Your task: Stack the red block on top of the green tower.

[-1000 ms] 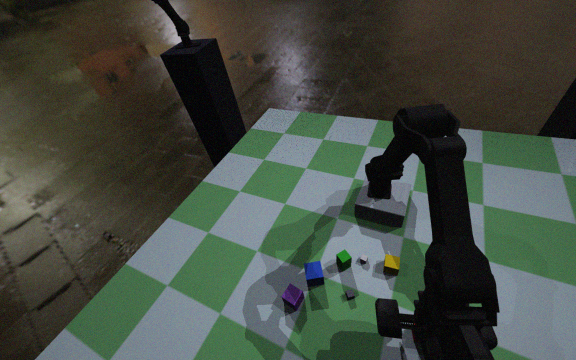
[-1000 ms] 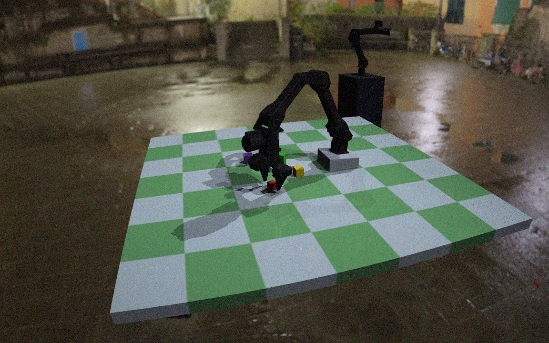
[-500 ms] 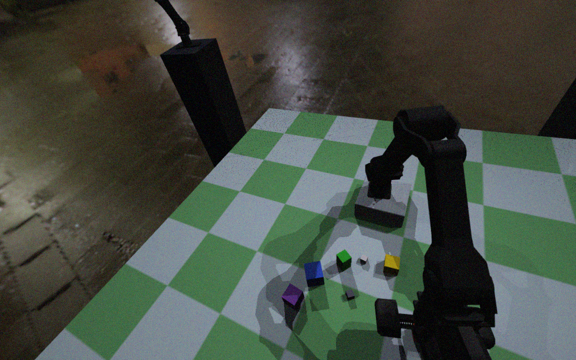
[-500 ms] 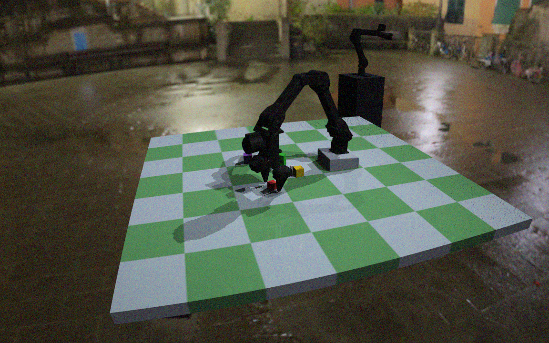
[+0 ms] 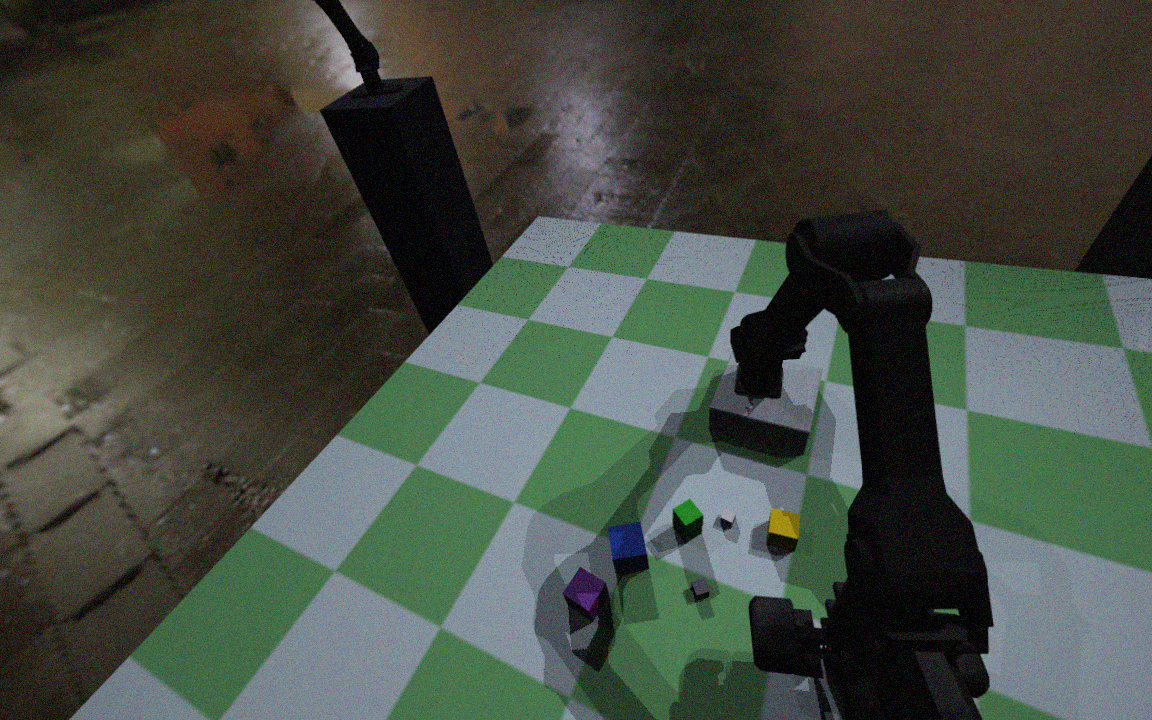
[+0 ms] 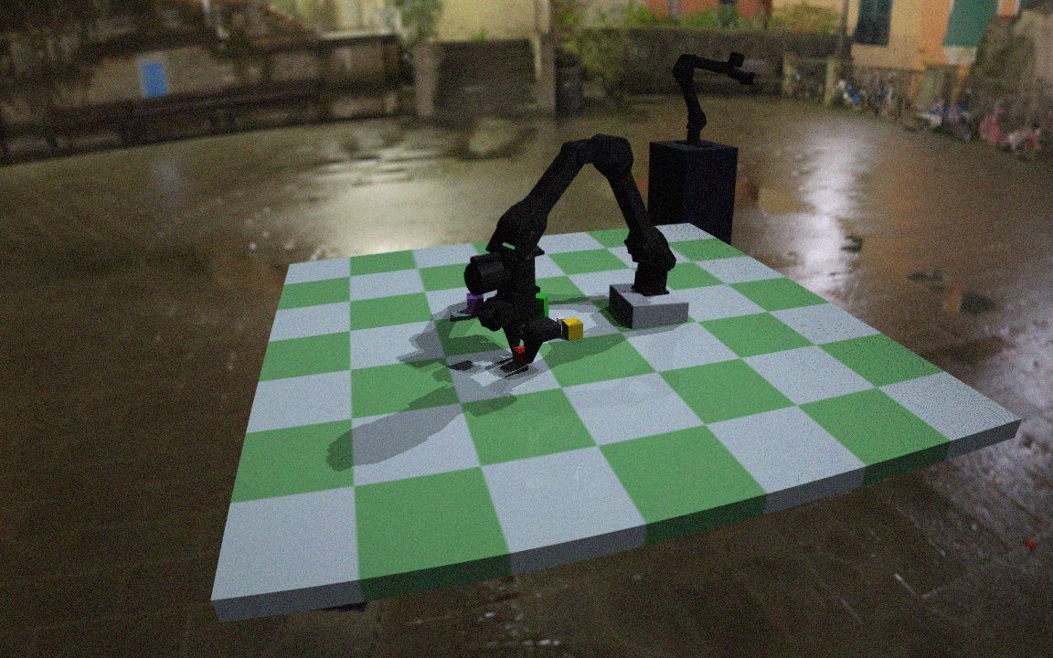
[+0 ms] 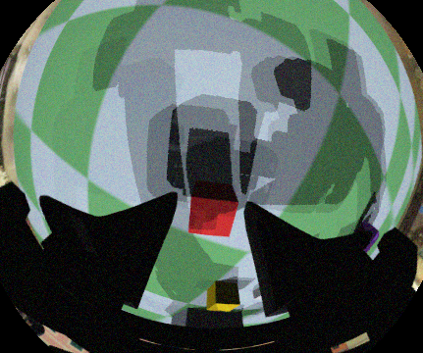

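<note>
Now: the small white block 14 cm behind my gripper tip and 13 cm to the right of it. Also, from my gripper tip: red block: 1 cm above; then yellow block: 14 cm behind, 6 cm to the right, 1 cm above; then small dark block: 4 cm behind, 15 cm to the right.
</note>
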